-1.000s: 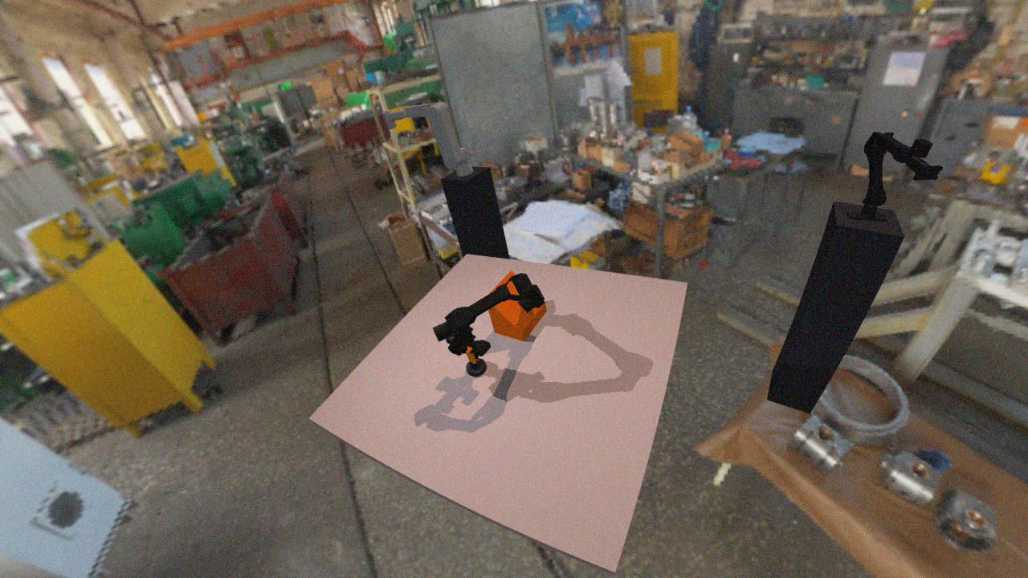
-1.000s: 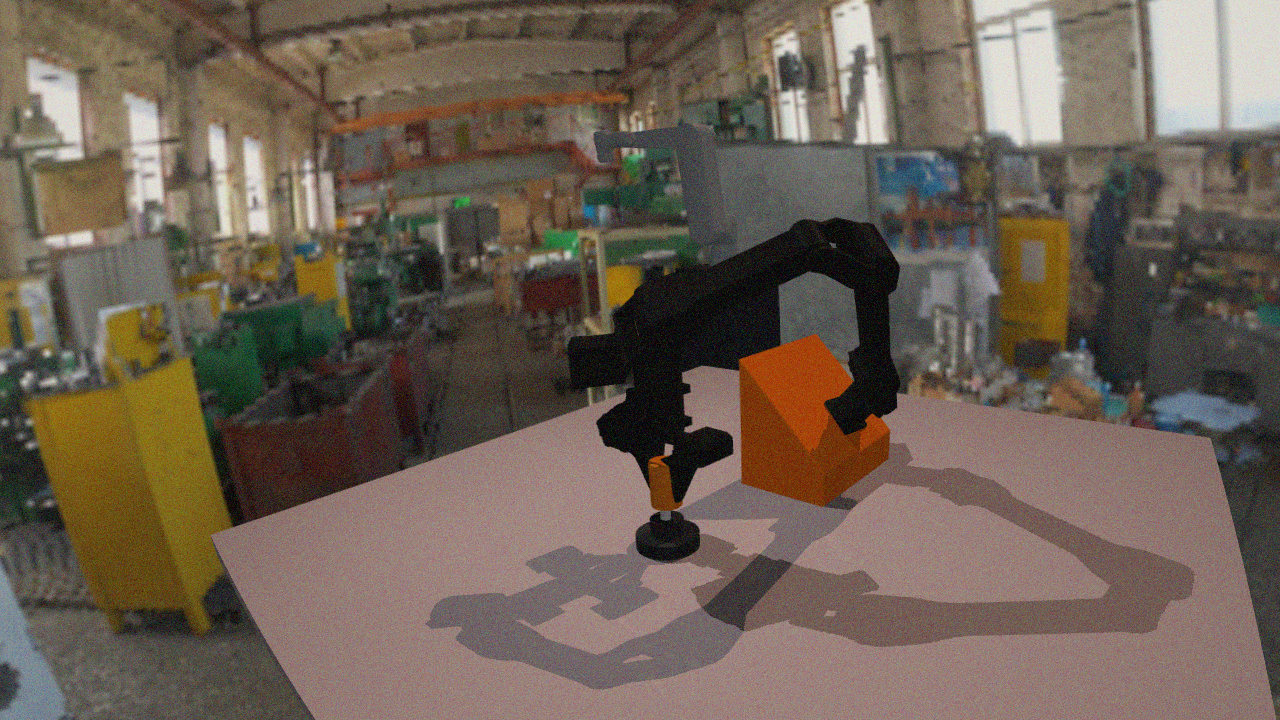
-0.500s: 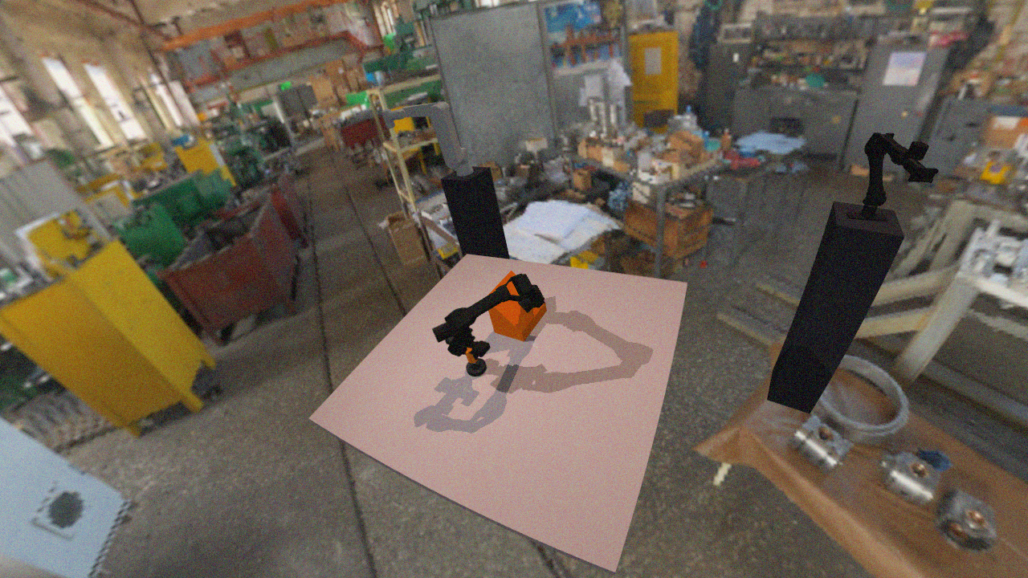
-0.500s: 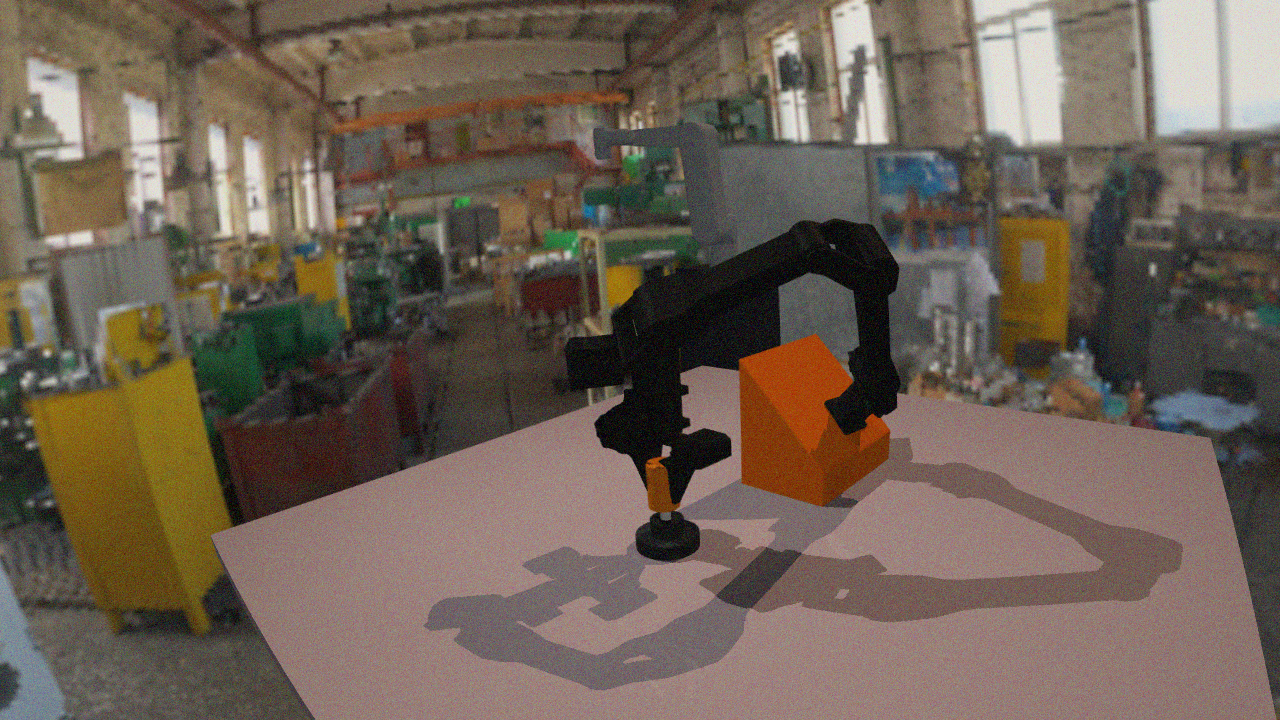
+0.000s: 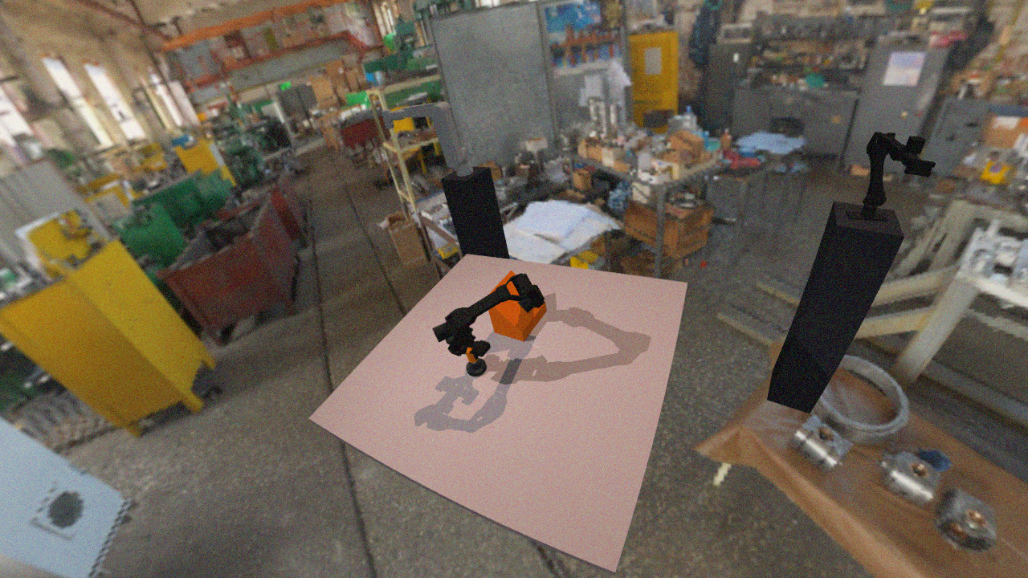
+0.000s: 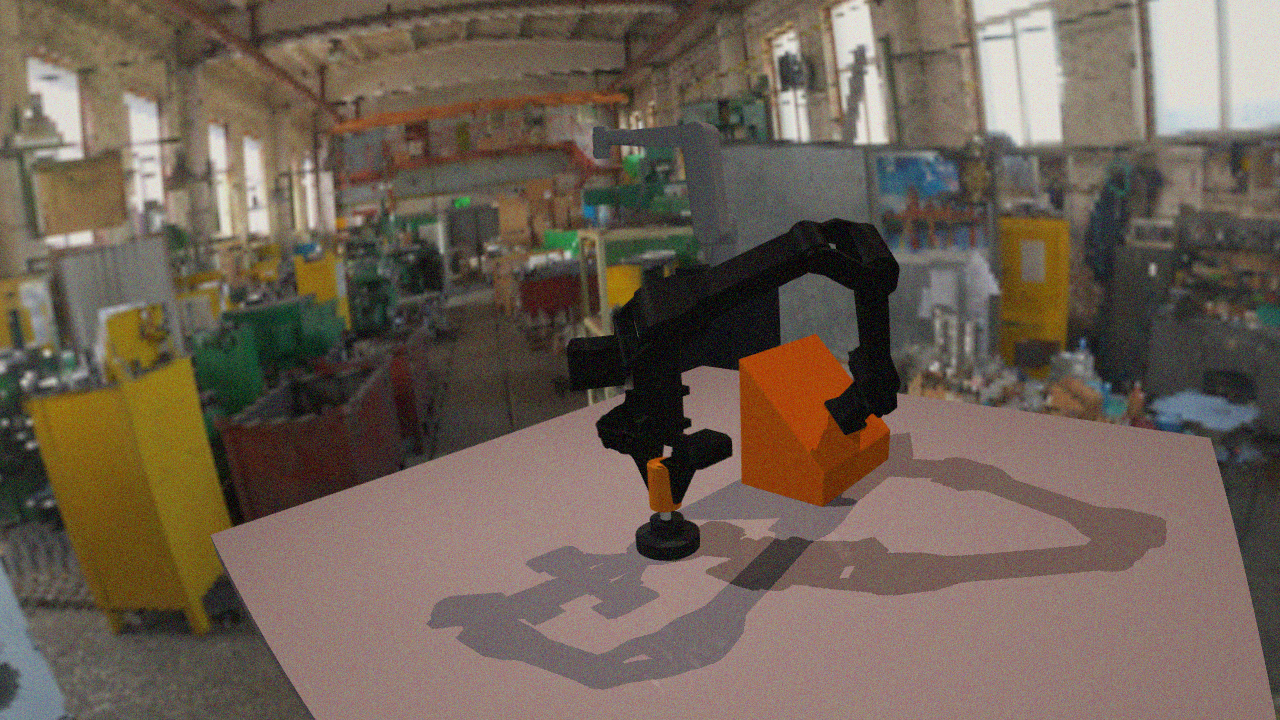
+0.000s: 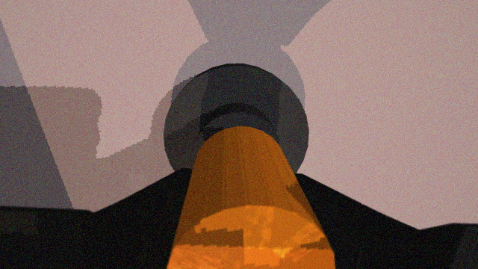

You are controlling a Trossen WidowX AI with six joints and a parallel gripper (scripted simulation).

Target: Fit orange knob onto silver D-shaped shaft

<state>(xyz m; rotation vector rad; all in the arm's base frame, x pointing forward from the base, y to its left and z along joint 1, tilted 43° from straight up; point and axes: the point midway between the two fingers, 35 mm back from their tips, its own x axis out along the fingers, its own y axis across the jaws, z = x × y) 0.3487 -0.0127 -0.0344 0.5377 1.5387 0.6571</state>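
Right now the orange knob is 3 cm above my gripper tip. From my gripper tip the other things lie so: black round pedestal: 4 cm below.
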